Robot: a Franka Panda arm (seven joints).
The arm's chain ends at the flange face. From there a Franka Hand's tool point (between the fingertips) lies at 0.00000 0.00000 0.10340 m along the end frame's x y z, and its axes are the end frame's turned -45 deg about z.
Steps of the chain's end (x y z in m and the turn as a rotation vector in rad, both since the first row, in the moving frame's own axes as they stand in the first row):
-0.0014, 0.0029, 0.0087, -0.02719, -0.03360, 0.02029
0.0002, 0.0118, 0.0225, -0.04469, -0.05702, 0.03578
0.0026, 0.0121, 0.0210, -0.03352, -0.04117, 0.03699
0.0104, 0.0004, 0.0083, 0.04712, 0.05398, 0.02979
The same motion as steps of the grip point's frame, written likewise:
-0.0075, 0.0005, 0.0086, 0.00453, -0.04299, 0.02029
-0.0156, 0.0075, 0.0222, 0.00872, -0.07192, 0.03578
-0.0122, 0.0097, 0.0209, 0.00541, -0.05281, 0.03699
0.0144, 0.0082, 0.0080, -0.00485, 0.07149, 0.02979

